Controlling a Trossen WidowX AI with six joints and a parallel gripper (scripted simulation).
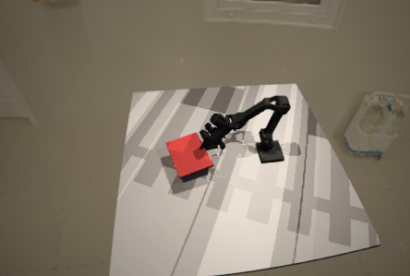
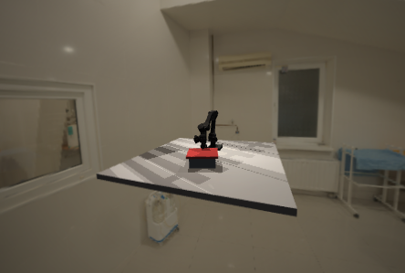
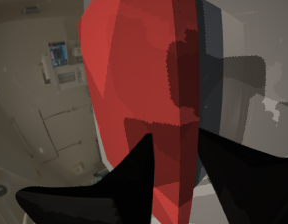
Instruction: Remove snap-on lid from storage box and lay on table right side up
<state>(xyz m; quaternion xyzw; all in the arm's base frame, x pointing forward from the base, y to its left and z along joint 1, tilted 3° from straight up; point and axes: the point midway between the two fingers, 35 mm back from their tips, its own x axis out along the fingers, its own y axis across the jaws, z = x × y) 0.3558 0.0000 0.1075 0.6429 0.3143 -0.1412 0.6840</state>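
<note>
Right now my gripper tip is 7 cm short of the lid and 2 cm to the right of it. The rest, counted from my gripper tip: storage box (8 cm ahead, 5 cm below, 2 cm to the left).
</note>
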